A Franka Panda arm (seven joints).
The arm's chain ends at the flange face. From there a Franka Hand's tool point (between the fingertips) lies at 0.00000 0.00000 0.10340 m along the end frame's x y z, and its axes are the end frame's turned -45 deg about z.
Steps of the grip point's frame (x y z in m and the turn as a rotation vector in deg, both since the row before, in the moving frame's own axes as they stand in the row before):
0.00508 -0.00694 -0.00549 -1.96 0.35 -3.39
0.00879 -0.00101 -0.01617 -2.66 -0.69 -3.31
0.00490 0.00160 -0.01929 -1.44 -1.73 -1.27
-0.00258 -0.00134 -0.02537 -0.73 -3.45 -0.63
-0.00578 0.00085 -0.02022 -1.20 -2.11 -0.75
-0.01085 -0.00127 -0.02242 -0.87 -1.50 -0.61
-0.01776 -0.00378 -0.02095 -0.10 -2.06 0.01
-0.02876 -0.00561 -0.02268 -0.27 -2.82 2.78
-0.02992 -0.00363 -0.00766 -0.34 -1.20 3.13
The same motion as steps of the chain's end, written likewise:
-0.00432 -0.01047 -0.00543 -1.14 1.63 -3.39
0.00287 -0.01113 -0.01605 -2.37 1.39 -3.31
0.00492 -0.00638 -0.01921 -2.24 -0.21 -1.27
0.00067 -0.00447 -0.02517 -2.96 -1.92 -0.63
-0.00235 0.00046 -0.02013 -2.34 -0.64 -0.75
-0.00778 0.00375 -0.02237 -1.68 -0.45 -0.61
-0.01273 0.00713 -0.02088 -1.53 -1.39 0.01
-0.02096 0.01251 -0.02255 -2.18 -1.80 2.78
-0.02257 0.01666 -0.00764 -1.09 -0.61 3.13

